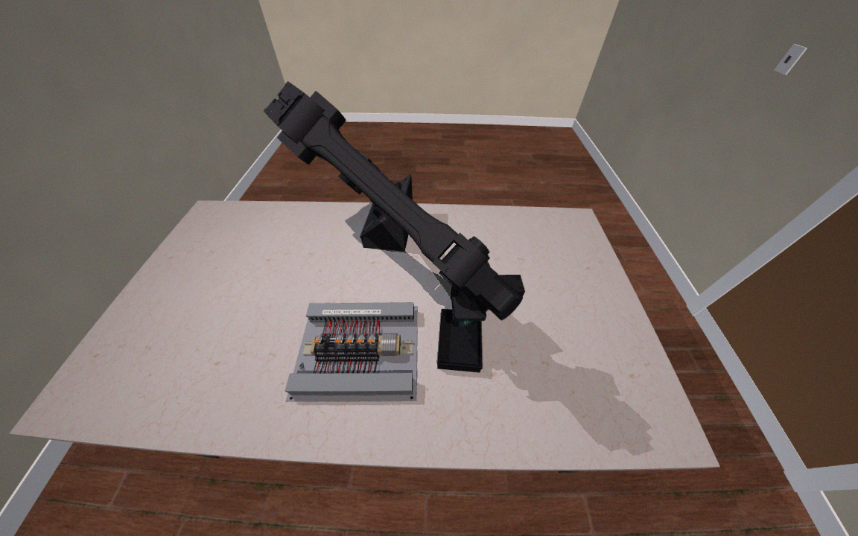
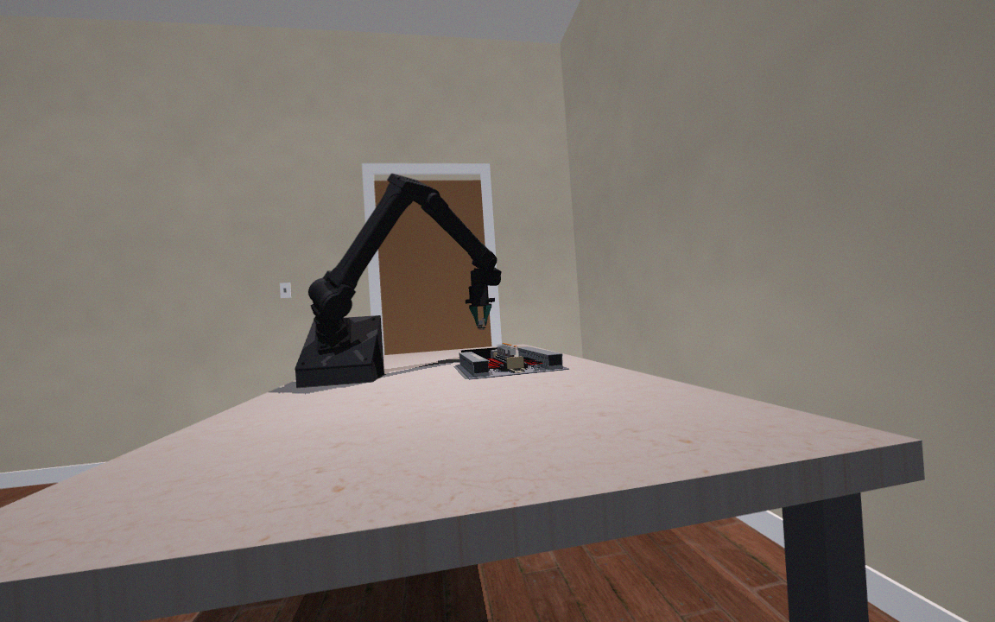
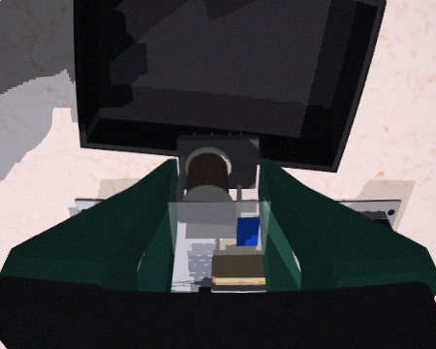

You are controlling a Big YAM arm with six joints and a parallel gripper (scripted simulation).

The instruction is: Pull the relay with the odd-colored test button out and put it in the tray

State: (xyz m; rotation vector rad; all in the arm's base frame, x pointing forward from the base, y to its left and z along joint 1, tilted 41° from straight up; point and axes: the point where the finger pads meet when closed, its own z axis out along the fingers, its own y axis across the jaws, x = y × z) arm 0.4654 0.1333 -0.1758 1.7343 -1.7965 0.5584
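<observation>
My gripper is now 12 cm above the black tray. From my hand the other things lie so: clear-cased relay right at my hand.
</observation>
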